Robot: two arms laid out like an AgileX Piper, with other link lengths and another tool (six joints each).
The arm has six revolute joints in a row. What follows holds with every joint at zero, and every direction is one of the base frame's.
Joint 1 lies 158.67 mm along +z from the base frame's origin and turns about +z.
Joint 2 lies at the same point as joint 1 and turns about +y.
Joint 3 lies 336.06 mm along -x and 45.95 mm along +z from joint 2 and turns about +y.
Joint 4 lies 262.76 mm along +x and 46.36 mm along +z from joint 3 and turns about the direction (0.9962, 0, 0.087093).
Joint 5 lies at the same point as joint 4 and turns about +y.
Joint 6 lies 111.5 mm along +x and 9.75 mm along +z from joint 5 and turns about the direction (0.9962, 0, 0.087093).
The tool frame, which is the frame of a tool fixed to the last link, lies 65.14 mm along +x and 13 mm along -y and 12.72 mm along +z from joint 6; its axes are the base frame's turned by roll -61.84, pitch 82.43 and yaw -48.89 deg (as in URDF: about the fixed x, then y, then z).
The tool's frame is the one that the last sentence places.
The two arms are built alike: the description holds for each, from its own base.
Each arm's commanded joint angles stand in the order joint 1, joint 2, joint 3, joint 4, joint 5, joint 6.
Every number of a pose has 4 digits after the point. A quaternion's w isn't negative.
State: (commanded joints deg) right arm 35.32 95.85 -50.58 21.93 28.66 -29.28; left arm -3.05 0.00 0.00 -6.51 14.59 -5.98
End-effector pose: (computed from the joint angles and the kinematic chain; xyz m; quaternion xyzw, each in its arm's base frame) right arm 0.2941 0.2335 0.1745 -0.4528 0.8544 0.2204 0.1279; left arm 0.1024 -0.0218 0.2311 -0.1622 0.7677 -0.0406 0.6186
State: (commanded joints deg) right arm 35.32 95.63 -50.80 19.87 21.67 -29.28; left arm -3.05 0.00 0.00 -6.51 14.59 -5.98
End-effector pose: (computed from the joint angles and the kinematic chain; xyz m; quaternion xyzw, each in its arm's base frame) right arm 0.3151 0.2367 0.1862 -0.4603 0.8437 0.2002 0.1905; left arm 0.1024 -0.0218 0.2311 -0.1622 0.7677 -0.0406 0.6186
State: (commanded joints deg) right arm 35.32 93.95 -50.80 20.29 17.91 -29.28; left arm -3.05 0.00 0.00 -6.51 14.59 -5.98
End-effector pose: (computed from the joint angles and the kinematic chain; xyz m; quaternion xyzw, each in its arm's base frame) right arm 0.3237 0.2385 0.2042 -0.4540 0.8357 0.1989 0.2363; left arm 0.1024 -0.0218 0.2311 -0.1622 0.7677 -0.0406 0.6186
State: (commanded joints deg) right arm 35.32 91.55 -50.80 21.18 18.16 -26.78; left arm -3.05 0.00 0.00 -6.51 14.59 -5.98
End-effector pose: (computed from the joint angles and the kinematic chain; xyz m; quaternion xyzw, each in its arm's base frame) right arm 0.3208 0.2371 0.2202 -0.4302 0.8395 0.2140 0.2539; left arm 0.1024 -0.0218 0.2311 -0.1622 0.7677 -0.0406 0.6186
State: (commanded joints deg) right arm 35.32 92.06 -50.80 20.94 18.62 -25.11; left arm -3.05 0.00 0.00 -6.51 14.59 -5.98
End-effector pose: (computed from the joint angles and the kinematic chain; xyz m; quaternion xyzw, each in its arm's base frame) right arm 0.3201 0.2367 0.2156 -0.4196 0.8464 0.2176 0.2456; left arm 0.1024 -0.0218 0.2311 -0.1622 0.7677 -0.0406 0.6186
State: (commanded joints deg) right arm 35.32 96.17 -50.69 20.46 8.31 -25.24; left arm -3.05 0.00 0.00 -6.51 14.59 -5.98
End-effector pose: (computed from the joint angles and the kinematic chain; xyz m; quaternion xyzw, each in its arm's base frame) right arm 0.3477 0.2423 0.2053 -0.4102 0.8393 0.1968 0.2976; left arm 0.1024 -0.0218 0.2311 -0.1622 0.7677 -0.0406 0.6186
